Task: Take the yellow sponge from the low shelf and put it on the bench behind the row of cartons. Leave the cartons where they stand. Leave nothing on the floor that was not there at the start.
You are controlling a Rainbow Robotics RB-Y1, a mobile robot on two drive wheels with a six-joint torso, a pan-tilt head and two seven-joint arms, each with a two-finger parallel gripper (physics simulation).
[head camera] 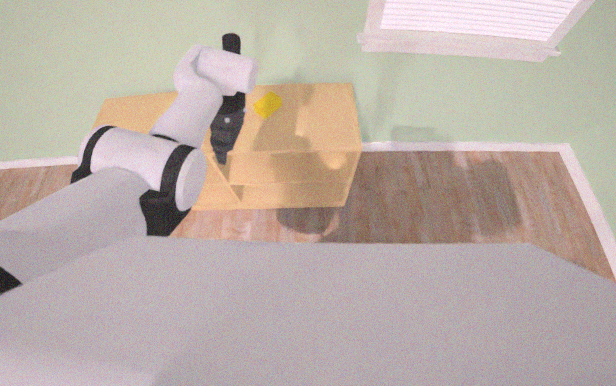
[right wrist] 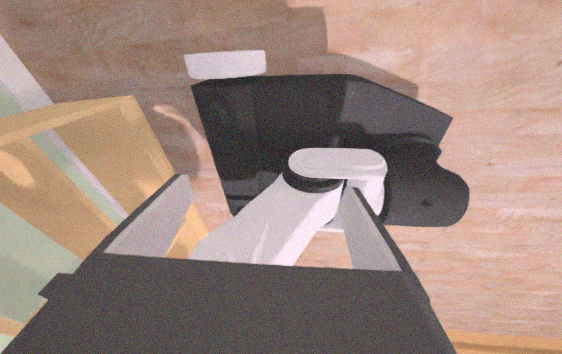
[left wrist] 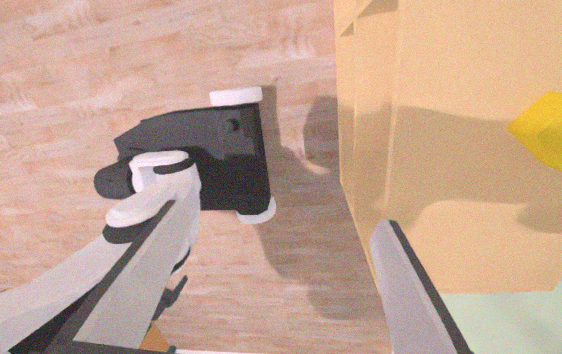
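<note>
The yellow sponge lies on the top board of the low wooden shelf, toward its back edge in the head view. My left gripper is open and empty, over the shelf's front part; in the head view it is to the left of and below the sponge. The sponge is cut off at the left wrist view's right edge, outside the fingers. My right gripper is open, with no object between its fingers. The bench and the cartons do not show in these views.
A green wall with a white skirting board stands behind the shelf, with a window above. My dark wheeled base stands on the wood floor in front of the shelf. A wooden edge shows at the right wrist view's lower right.
</note>
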